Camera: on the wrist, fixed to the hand. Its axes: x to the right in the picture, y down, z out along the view.
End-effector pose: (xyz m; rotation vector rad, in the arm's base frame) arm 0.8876 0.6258 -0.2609 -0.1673 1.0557 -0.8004
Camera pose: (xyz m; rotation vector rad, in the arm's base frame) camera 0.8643 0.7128 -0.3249 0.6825 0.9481 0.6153
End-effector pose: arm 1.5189 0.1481 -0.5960 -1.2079 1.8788 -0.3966
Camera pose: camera 1.4167 0.1900 -0.5969 0.5173 2.2869 0.3988
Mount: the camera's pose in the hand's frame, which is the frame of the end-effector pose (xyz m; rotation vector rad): -0.0175 0.0812 -0.0728 0.0153 0.1215 1.5715
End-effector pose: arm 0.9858 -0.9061 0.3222 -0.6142 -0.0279 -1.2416
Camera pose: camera 1.0297 -0.9086 0.2209 -0.3502 0.4662 0.2542
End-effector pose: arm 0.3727 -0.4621 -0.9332 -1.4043 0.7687 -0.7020
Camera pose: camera 0.3017 -0.4862 -1.0143 -0.3962 1.6007 0.4543
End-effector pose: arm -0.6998 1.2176 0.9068 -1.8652 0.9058 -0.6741
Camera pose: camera -0.7898 1.1710 0.8629 -0.6186 1.9773 0.2160
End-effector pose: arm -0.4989 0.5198 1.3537 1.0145 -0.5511 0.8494
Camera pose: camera -0.5742 0.6005 1.3496 0.3596 -1.2492 2.2526
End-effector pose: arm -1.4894 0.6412 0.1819 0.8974 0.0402 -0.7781
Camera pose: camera -1.4313 0.7339 0.1969 0.7131 -0.5132 0.7405
